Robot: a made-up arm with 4 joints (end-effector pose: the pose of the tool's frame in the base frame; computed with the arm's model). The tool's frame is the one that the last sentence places.
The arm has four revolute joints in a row. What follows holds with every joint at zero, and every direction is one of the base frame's. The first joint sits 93 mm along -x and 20 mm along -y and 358 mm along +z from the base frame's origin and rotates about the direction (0.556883, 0.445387, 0.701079). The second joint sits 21 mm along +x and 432 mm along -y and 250 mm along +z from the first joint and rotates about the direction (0.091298, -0.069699, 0.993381). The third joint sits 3 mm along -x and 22 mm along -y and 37 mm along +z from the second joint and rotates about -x. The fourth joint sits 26 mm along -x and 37 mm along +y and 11 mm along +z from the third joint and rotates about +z. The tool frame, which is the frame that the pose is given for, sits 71 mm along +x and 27 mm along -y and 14 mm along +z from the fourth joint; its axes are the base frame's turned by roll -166.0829, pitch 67.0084 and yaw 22.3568 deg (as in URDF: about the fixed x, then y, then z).
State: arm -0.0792 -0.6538 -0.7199 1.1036
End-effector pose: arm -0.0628 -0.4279 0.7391 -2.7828 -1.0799 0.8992
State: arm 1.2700 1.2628 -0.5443 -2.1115
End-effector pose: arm 0.3930 -0.3147 0.1358 -0.8882 -0.7648 2.8163
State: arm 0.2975 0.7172 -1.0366 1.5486
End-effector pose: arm 0.0593 -0.4960 0.6633 -0.8049 -2.9907 -0.3440
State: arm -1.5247 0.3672 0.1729 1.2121
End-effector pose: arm -0.4438 0.1448 0.6144 1.4645 -0.2416 -1.4287
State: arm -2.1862 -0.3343 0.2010 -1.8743
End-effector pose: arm -0.4337 0.4100 0.3439 -0.1283 1.5112 -1.8622
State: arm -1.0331 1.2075 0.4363 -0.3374
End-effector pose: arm -0.4243 -0.1018 0.7634 1.9884 -0.3367 -0.8500
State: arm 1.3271 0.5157 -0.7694 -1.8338
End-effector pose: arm 0.3609 -0.3231 0.1297 -0.3897 -0.2064 2.7857
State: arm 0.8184 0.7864 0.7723 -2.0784
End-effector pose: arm 0.2385 -0.5124 0.3646 -2.1559 0.4246 1.1257
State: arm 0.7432 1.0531 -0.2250 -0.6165
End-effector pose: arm 0.2749 -0.4278 0.3989 -1.5678 -1.9180 1.7832
